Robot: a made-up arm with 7 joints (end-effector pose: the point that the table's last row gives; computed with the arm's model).
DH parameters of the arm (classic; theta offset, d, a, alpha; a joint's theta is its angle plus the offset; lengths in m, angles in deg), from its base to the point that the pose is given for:
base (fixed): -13.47 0 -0.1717 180
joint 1: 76.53 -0.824 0.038 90
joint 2: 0 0.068 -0.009 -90
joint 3: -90 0.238 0.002 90
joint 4: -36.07 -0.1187 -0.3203 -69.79
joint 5: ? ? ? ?
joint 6: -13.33 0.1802 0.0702 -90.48
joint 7: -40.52 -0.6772 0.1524 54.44
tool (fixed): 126.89 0.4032 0 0
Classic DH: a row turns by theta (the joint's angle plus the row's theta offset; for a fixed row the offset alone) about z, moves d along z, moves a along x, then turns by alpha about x.
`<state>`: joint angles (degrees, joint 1 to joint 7).
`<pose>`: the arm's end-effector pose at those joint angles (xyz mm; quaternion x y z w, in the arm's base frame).
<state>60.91 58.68 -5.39 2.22 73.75 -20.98 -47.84</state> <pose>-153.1 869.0 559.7 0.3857 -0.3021 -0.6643 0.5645</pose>
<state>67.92 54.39 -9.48 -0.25 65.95 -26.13 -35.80</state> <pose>-115.5 862.3 341.4 0.3075 -0.4781 -0.5895 0.5739</pose>
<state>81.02 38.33 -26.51 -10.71 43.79 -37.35 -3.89</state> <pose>-231.5 419.0 -245.2 0.0476 -0.7496 -0.1722 0.6373</pose>
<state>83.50 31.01 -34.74 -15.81 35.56 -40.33 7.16</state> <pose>-342.9 133.3 -332.8 -0.0106 -0.7573 0.0399 0.6518</pose>
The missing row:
joint 5: 0 -0.2085 0.0806 -110.21
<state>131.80 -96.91 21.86 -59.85 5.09 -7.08 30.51</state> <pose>-554.7 277.8 1660.4 -0.1041 0.4784 0.4904 0.7210</pose>
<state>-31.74 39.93 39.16 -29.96 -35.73 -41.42 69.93</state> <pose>-89.3 -162.9 131.7 0.3093 -0.3589 0.8749 0.1003</pose>
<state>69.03 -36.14 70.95 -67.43 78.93 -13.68 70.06</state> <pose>-1192.6 -236.8 349.6 -0.8031 -0.0954 0.3537 0.4699</pose>
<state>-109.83 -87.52 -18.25 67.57 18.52 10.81 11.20</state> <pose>169.0 -21.9 1656.6 0.4414 0.0593 -0.8921 0.0764</pose>
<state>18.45 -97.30 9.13 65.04 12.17 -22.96 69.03</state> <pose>-753.7 -161.2 1380.0 0.1260 0.1728 0.3781 0.9007</pose>
